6 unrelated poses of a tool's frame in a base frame.
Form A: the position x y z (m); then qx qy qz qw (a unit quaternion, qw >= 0).
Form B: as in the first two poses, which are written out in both.
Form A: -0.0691 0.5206 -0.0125 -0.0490 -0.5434 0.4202 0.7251
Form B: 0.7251 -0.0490 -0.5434 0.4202 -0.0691 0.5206 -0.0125
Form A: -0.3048 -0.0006 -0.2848 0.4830 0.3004 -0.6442 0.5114
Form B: 0.5114 0.4830 0.3004 -0.6442 -0.3048 -0.0006 -0.2848
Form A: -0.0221 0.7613 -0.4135 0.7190 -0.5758 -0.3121 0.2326
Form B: 0.2326 0.7190 -0.5758 -0.3121 -0.0221 0.7613 -0.4135
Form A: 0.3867 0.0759 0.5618 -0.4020 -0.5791 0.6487 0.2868
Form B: 0.2868 -0.4020 -0.5791 0.6487 0.3867 0.0759 0.5618
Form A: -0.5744 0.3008 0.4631 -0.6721 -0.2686 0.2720 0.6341
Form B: 0.6341 -0.6721 -0.2686 0.2720 -0.5744 0.3008 0.4631
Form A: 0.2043 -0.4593 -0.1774 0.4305 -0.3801 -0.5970 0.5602
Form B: 0.5602 0.4305 -0.3801 -0.5970 0.2043 -0.4593 -0.1774
